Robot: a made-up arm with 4 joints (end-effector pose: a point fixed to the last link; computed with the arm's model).
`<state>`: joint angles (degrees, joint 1 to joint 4).
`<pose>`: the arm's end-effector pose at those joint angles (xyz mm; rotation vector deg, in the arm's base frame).
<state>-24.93 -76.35 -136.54 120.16</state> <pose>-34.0 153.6 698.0 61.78 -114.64 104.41</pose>
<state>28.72 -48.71 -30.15 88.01</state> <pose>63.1 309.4 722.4 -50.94 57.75 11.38</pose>
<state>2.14 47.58 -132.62 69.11</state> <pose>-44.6 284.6 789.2 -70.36 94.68 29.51</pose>
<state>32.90 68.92 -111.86 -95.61</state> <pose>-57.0 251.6 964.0 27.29 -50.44 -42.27</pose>
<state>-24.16 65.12 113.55 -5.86</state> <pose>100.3 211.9 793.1 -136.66 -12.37 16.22</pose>
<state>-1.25 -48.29 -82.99 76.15</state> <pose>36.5 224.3 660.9 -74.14 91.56 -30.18</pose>
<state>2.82 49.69 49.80 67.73</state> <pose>10.8 226.2 977.3 101.70 1.90 100.32</pose>
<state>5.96 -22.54 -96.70 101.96</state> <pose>-15.2 270.9 698.7 -64.08 120.14 -8.12</pose>
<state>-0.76 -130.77 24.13 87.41</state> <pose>95.6 164.1 672.4 -83.16 63.21 3.76</pose>
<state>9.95 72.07 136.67 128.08</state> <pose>-64.6 171.4 870.1 99.51 -137.81 43.70</pose>
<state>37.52 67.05 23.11 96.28</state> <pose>-145.8 210.3 974.6 33.75 -15.06 147.96</pose>
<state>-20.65 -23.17 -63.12 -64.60</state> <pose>75.4 302.5 762.6 -30.08 -18.34 -44.36</pose>
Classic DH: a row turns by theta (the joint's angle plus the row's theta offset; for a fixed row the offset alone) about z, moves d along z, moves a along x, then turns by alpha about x. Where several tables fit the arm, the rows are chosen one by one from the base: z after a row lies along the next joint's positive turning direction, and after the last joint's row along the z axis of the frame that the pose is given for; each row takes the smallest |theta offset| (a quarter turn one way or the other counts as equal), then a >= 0, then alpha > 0; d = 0 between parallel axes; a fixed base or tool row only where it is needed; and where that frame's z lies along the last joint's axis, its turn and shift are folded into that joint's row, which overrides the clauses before.
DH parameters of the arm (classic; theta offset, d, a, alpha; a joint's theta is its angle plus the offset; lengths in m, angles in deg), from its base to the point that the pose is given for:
base (fixed): 0 0.7739 -0.0547 90
joint 1: -77.56 -0.1669 -0.0308 -113.3
joint 2: 29.14 0.2523 0.0435 26.24
joint 3: 63.43 -0.1621 0.0263 -90
joint 4: -45.15 0.0153 0.0699 51.47
tool (fixed): -38.46 0.0206 0 0

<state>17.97 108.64 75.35 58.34</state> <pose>49.2 111.3 915.0 -132.77 22.75 -66.25</pose>
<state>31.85 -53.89 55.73 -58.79</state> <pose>43.7 242.0 869.7 75.41 -32.76 -16.99</pose>
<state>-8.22 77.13 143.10 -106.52</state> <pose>18.7 283.2 892.4 -32.02 -80.98 12.51</pose>
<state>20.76 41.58 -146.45 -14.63</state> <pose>31.5 293.4 839.0 -64.14 -3.61 -22.31</pose>
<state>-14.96 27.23 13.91 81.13</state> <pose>16.9 330.5 923.5 56.83 46.29 96.88</pose>
